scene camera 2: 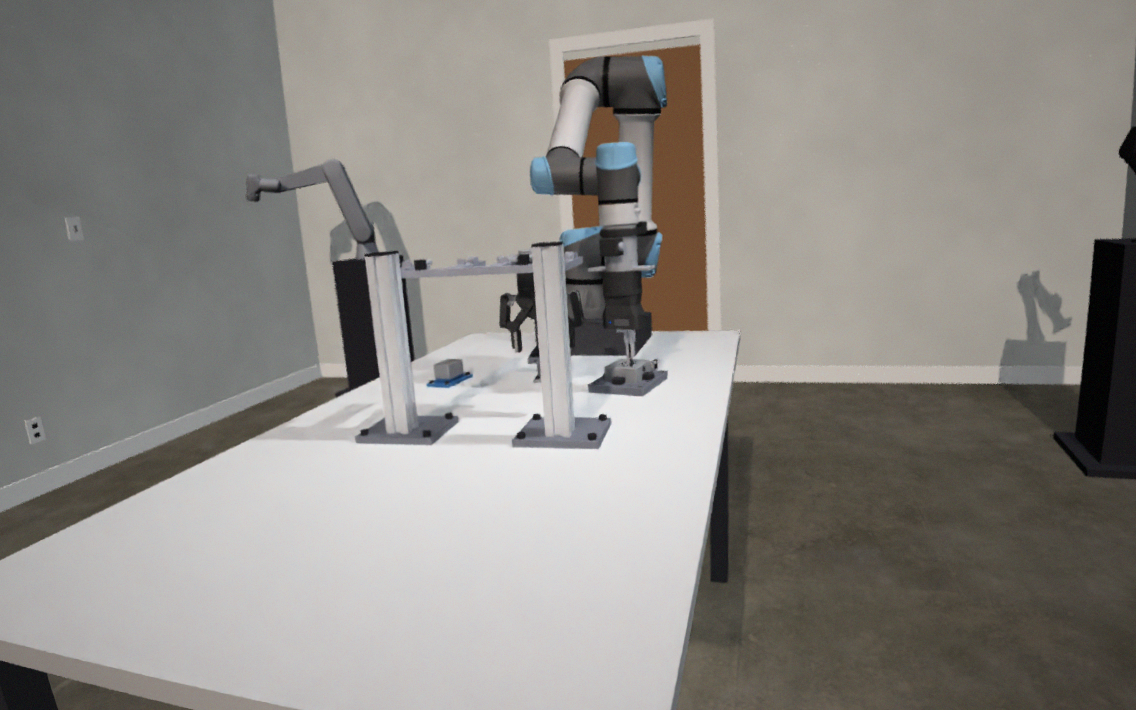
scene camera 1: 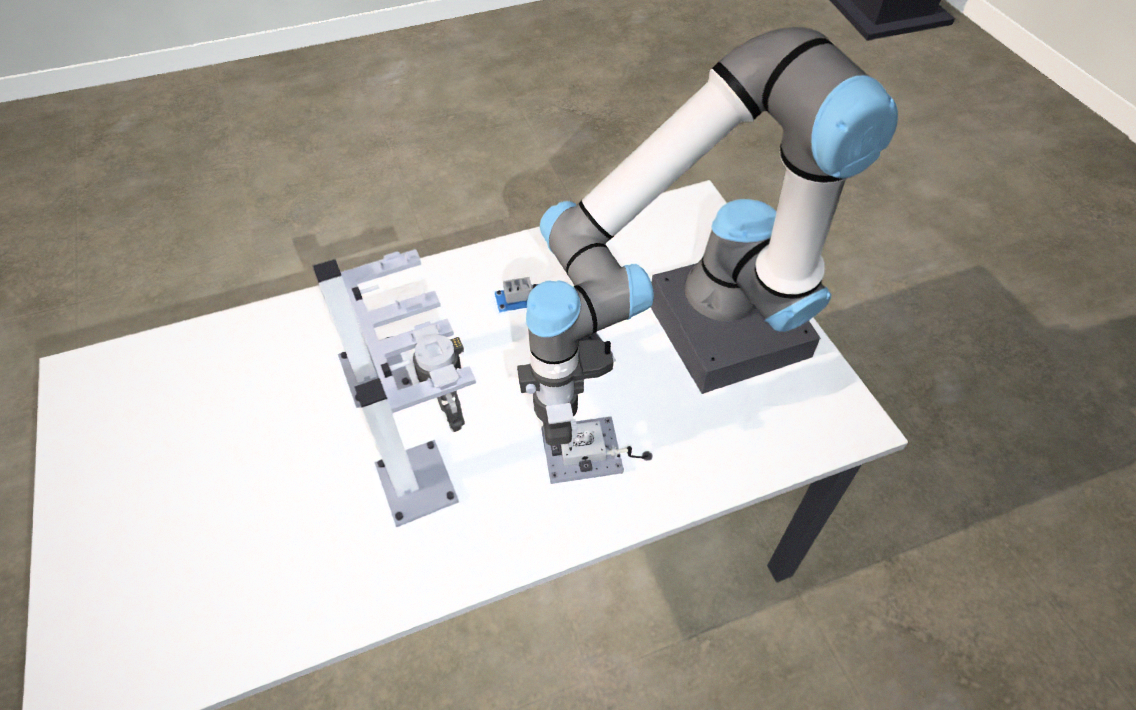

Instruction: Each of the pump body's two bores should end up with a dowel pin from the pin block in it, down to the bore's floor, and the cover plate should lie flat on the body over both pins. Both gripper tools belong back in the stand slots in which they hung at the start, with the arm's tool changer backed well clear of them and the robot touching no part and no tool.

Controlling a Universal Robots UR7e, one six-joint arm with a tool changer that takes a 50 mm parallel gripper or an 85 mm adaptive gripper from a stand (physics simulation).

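Frame: origin at the arm's base, x ahead, y left, z up, level; millimetres.
Where they show: arm's base, link origin: (scene camera 1: 720, 292).
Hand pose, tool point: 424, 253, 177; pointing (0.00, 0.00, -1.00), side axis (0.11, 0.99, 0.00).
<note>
Each offset is from my tool point to the centre of the thing, as dx, dy, dz. "*": to the spot under its first point. Level surfaces: height alone.
The pump body @[-51, -12, -220] (scene camera 1: 586, 452) (scene camera 2: 636, 373) is a grey block clamped on a dark fixture plate (scene camera 1: 609, 468) (scene camera 2: 604, 385). My gripper (scene camera 2: 628, 360), the slim parallel one on the arm, points straight down, with its fingertips at the top of the body. In scene camera 1 its own housing hides the fingertips. The fingers look close together, but whether a pin is between them is too small to tell. The grey pin block @[-25, -407, -232] (scene camera 1: 517, 288) (scene camera 2: 448, 368) sits on a blue base. The adaptive gripper tool @[+173, -96, -51] (scene camera 1: 435, 365) hangs in the stand (scene camera 1: 395, 452) (scene camera 2: 557, 351). I cannot make out the cover plate or the bore contents.
The stand's two uprights and slot arms rise beside the fixture. A black crank handle @[* -159, +28, -260] (scene camera 1: 640, 454) sticks out from the fixture's side. The robot's dark base (scene camera 1: 712, 360) stands at the table's far end from the stand. The white table's @[dz -262] (scene camera 1: 209, 519) (scene camera 2: 376, 569) edges show.
</note>
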